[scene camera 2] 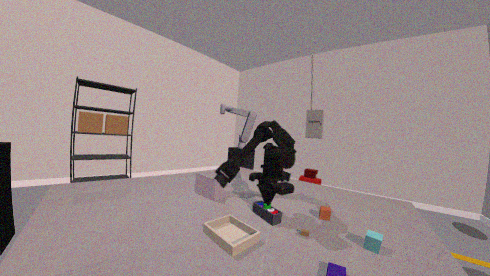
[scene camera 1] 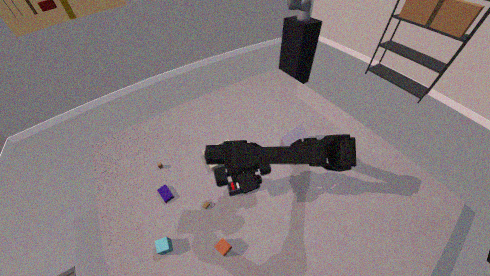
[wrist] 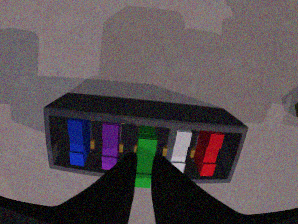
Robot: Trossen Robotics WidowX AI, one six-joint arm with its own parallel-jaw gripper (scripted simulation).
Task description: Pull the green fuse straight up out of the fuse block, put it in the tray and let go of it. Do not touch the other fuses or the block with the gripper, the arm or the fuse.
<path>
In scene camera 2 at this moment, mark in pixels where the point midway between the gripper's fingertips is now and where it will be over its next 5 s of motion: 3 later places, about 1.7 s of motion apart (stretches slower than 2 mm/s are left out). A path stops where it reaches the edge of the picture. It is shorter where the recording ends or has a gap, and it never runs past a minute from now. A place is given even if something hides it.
My gripper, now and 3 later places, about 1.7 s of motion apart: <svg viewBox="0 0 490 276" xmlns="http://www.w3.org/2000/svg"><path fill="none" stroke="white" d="M267 204L267 197L234 207L232 208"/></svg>
</path>
